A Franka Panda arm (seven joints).
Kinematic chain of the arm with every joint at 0, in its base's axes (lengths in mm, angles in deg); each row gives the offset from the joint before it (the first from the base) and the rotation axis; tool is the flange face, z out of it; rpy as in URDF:
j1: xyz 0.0 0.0 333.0 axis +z
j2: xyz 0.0 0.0 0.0 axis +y
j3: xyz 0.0 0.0 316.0 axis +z
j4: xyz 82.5 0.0 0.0 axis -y
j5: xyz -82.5 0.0 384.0 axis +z
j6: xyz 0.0 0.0 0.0 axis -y
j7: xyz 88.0 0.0 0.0 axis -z
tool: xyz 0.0 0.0 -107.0 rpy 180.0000 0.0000 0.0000
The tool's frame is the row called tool.
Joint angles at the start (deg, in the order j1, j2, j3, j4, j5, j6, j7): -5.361, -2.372, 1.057, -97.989, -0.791, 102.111, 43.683
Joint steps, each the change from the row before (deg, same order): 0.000, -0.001, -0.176, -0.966, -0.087, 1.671, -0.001; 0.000, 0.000, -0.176, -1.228, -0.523, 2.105, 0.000; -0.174, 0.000, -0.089, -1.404, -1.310, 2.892, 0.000; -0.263, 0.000, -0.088, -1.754, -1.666, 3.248, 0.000
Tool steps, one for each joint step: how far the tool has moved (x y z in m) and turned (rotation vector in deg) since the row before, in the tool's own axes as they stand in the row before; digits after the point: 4 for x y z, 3 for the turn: 0.0021, 0.0004, 0.0055, 0.417, 0.575, 0.141; 0.0025, 0.0008, 0.0071, 0.231, 0.988, 0.018; 0.0042, 0.0015, 0.0073, 0.102, 1.948, -0.178; 0.0040, 0.0026, 0.0097, -0.125, 2.160, -0.337
